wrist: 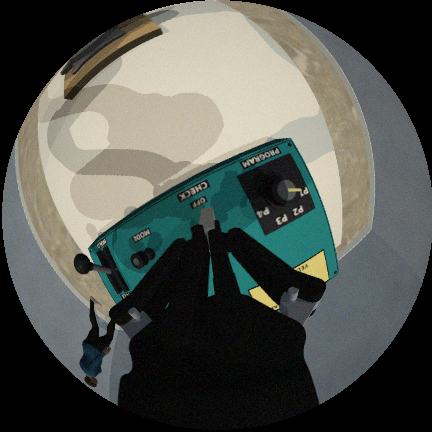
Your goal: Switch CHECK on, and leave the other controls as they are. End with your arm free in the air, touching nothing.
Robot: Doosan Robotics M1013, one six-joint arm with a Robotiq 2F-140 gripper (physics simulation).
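Places are measured from the arm's base along level axes (x ahead, y left, z up), in centimetres.
Pixels of known places: gripper, fingertip midpoint: (208, 216).
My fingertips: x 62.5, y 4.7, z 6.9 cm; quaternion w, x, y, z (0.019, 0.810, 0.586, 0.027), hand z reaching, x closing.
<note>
Behind a point stands the place of what it marks.
A teal control panel (310, 227) @(x 72.2, y 18.4, z 8.3 cm) lies below my gripper in the wrist view. The CHECK label (193, 191) @(x 59.2, y 4.1, z 3.1 cm) and the OFF label (198, 202) @(x 60.9, y 4.0, z 3.8 cm) show just beyond my fingertips. The CHECK switch itself is hidden behind the fingers, so its position cannot be told. My gripper (208, 216) @(x 62.5, y 4.7, z 6.9 cm) is shut and empty, its grey tips over the panel just below the OFF label; whether they touch anything is hidden.
The PROGRAM knob (285, 190) @(x 63.8, y 15.7, z 8.4 cm) points at P1. A black MODE knob (142, 258) @(x 62.4, y -6.9, z 9.2 cm) and a lever with a ball end (83, 263) @(x 57.1, y -18.0, z 11.6 cm) are at the left. Yellow labels (315, 267) @(x 79.1, y 16.8, z 11.4 cm) are at lower right. A wooden tray (150, 32) @(x 16.6, y 13.7, z -0.8 cm) lies far left. A person (92, 357) stands beyond the table.
</note>
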